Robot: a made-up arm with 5 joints.
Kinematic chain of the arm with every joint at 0, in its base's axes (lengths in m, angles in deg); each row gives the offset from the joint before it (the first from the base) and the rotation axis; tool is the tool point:
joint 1: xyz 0 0 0.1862 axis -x
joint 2: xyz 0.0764 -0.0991 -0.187 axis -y
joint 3: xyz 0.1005 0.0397 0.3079 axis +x
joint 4: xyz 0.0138 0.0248 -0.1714 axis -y
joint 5: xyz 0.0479 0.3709 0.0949 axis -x
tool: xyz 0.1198 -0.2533 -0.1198
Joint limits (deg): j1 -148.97..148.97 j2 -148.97..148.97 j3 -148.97..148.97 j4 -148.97..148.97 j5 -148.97..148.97
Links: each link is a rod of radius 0.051 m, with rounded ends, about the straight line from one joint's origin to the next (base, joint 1, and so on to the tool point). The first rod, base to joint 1, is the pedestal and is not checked.
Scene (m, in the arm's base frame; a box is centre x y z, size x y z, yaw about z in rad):
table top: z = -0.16
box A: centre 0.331 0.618 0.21 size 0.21 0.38 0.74 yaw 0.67
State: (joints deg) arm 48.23 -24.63 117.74 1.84 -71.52
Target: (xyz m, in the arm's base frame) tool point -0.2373 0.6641 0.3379
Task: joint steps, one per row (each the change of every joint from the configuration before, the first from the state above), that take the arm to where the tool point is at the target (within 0.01 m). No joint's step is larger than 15 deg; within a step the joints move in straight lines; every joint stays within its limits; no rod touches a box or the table.
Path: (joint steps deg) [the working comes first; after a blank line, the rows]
Joints at the target: 66.16 34.77 111.40 -15.07 -79.09
Straight joint move there: touches box A.

1: -9.75 10.44 1.55 11.18 12.85
2: -9.75 10.43 1.56 11.18 12.85
3: -9.75 10.44 1.55 11.18 12.85
4: 11.79 7.02 -2.75 -12.61 -11.53
5: 11.80 7.03 -2.75 -12.61 -11.53
6: 11.80 7.02 -2.75 -12.62 -11.53
7: 11.79 7.02 -2.75 -12.61 -11.53

